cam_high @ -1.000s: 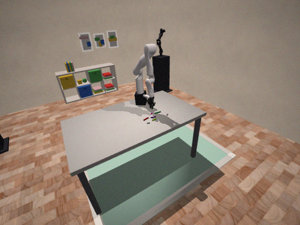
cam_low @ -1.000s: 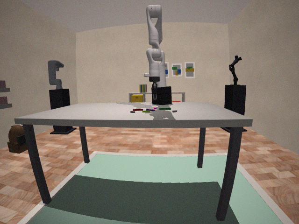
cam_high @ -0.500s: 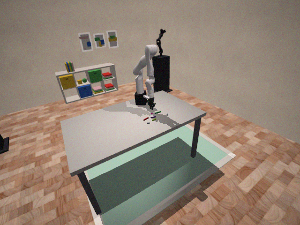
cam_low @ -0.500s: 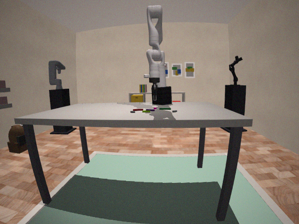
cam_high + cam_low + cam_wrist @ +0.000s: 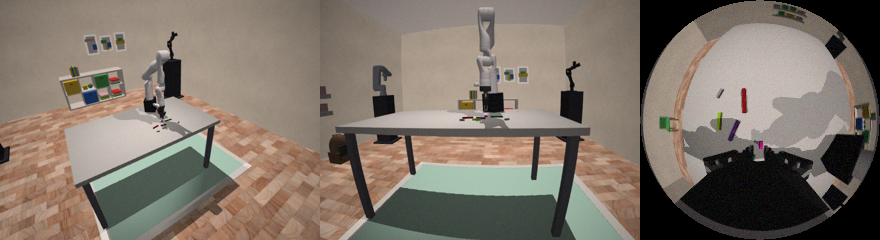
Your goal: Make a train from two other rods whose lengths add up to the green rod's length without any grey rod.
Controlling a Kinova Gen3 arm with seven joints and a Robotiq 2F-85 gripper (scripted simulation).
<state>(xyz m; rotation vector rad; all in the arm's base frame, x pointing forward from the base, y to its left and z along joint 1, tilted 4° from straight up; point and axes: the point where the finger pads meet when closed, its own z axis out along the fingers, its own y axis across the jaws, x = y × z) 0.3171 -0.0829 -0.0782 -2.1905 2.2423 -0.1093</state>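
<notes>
Now: the magenta rod 6 cm below my hand. The rest, counted from my hand: green rod 3 cm ahead, 7 cm to the left, 6 cm below; then purple rod 7 cm ahead, 4 cm to the right, 6 cm below; then red rod 4 cm ahead, 12 cm to the right, 6 cm below.
</notes>
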